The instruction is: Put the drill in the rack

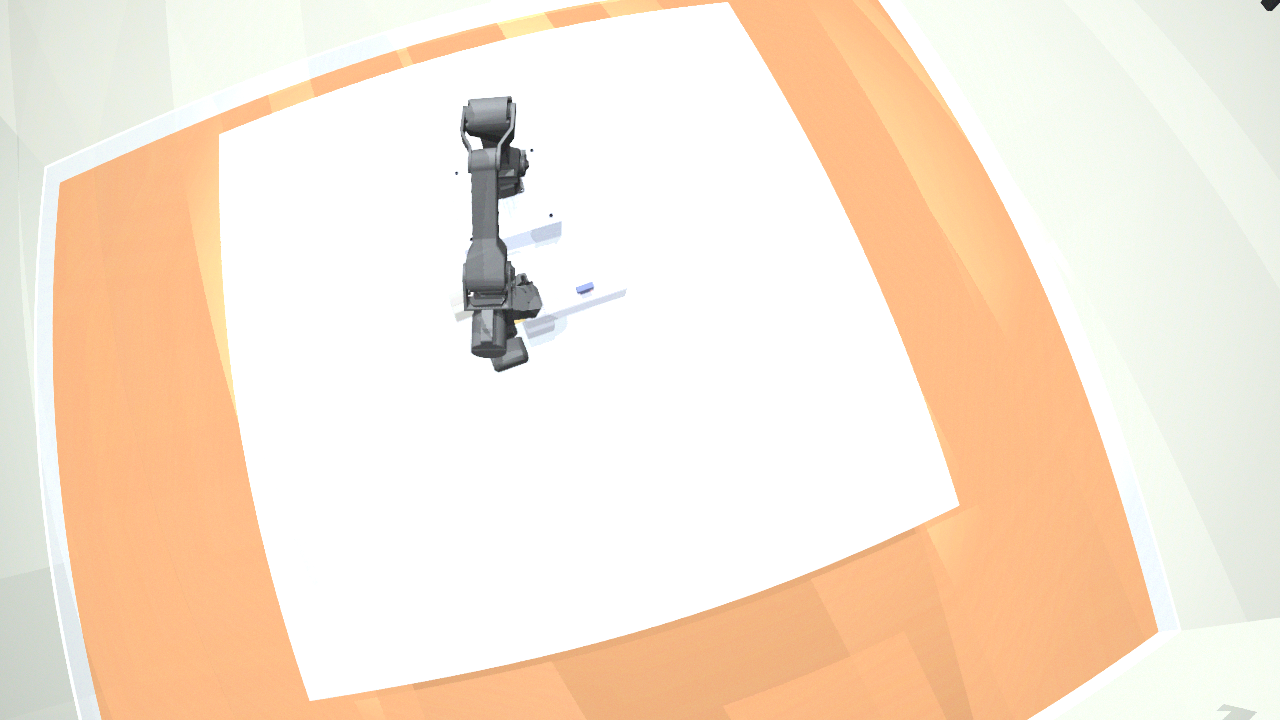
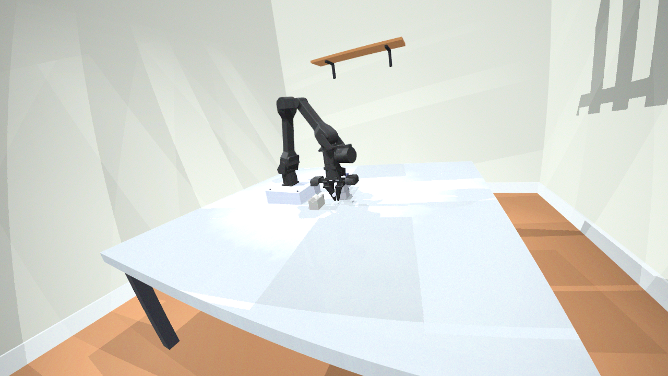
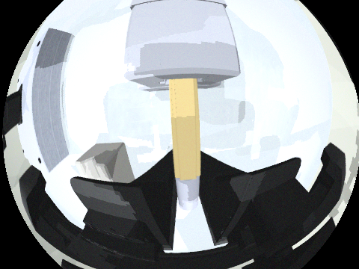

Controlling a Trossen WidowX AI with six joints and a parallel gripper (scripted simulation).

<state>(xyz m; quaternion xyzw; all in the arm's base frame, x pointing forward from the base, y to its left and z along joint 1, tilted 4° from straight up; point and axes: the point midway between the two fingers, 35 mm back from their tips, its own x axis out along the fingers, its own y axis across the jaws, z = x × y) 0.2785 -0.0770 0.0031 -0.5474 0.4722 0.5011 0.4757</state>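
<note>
Right now the yellow drill is 40 mm to the left of my gripper tip and 30 mm above it. The rest, counted from my gripper tip: blue key: 20 mm behind, 160 mm to the left, 40 mm above; grey rack: 70 mm behind, 40 mm to the right, 10 mm above; pale holder block: 10 mm behind, 140 mm to the left, 20 mm above.
</note>
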